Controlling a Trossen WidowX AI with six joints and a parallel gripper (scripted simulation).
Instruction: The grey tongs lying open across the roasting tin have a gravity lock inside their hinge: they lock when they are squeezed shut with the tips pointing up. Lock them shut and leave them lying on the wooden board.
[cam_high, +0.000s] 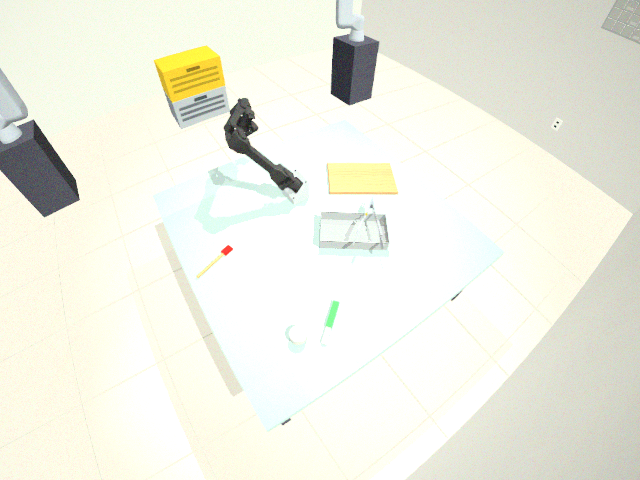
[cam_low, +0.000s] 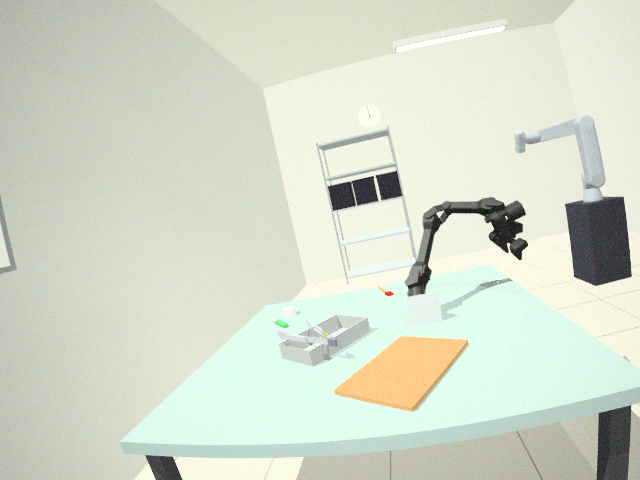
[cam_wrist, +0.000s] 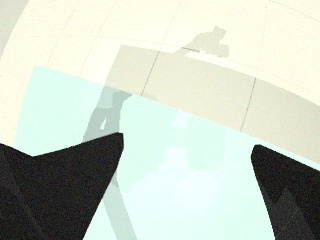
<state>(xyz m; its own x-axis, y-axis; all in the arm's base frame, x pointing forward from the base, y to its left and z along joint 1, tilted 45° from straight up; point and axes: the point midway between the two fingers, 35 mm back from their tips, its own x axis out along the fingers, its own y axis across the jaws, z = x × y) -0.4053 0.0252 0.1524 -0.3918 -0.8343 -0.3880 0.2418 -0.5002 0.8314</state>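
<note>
Right now the yellow lock piece is 76 cm ahead of my gripper tip, 26 cm to the left of it and 8 cm below it. Round my gripper tip: grey roasting tin 78 cm ahead, 17 cm to the left, 12 cm below; then red-headed spatula 54 cm ahead, 39 cm to the right, 14 cm below; then wooden board 52 cm ahead, 46 cm to the left, 14 cm below.
</note>
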